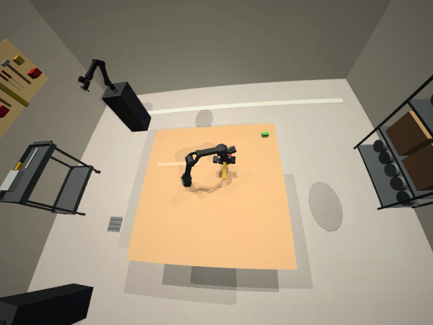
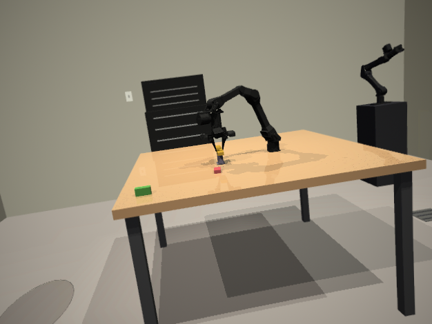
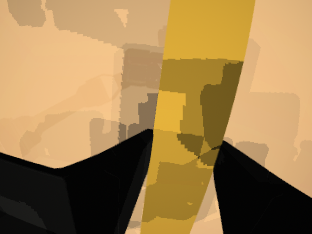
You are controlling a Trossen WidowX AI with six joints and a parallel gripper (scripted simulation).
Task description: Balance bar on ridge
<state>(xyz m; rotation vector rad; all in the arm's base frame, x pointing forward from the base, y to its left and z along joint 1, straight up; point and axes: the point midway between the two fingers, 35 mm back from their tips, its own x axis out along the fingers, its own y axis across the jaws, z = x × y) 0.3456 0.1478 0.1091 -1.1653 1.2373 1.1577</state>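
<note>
My gripper tip is now 3 cm to the left of the yellow bar. Round my gripper tip: green block 39 cm ahead, 35 cm to the left, 6 cm below; then red block 4 cm ahead, 15 cm to the left, 7 cm below.
</note>
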